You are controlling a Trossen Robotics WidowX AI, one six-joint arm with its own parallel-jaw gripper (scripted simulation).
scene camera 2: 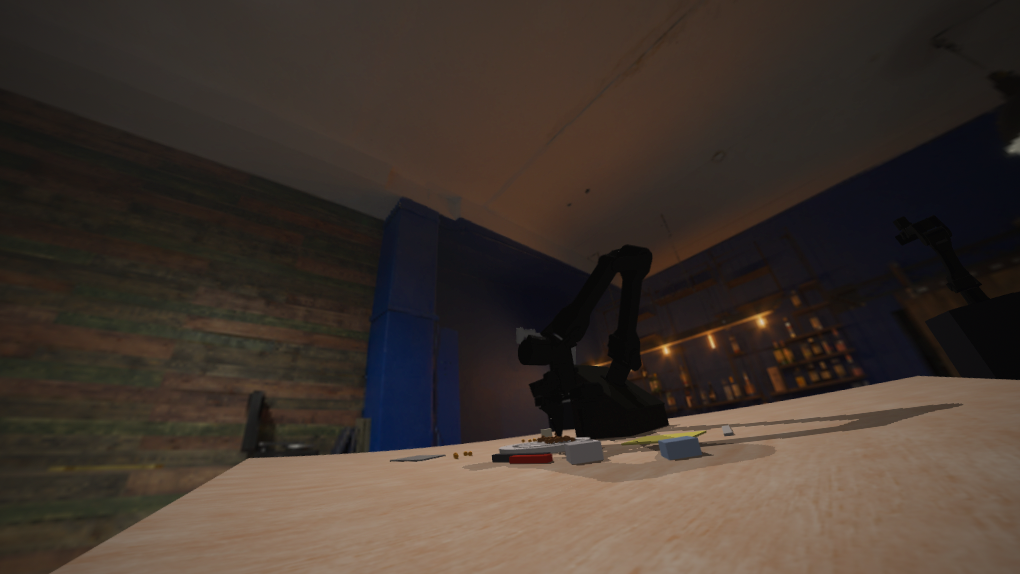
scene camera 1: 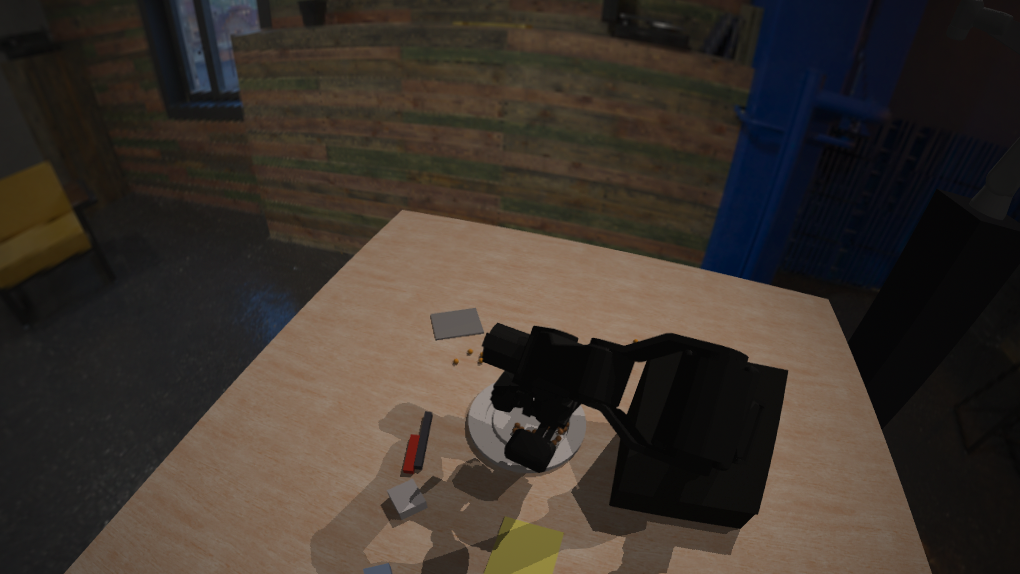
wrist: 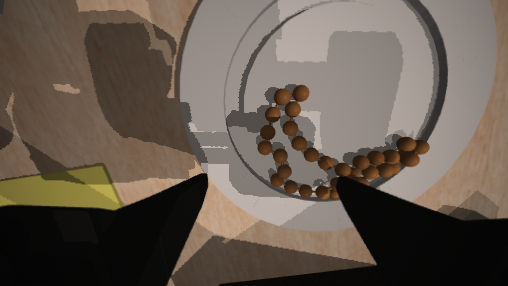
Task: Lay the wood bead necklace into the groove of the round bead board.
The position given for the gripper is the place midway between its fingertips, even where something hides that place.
The gripper shows in scene camera 2 [572, 435], in scene camera 1 [545, 444] and in the wrist view [272, 181].
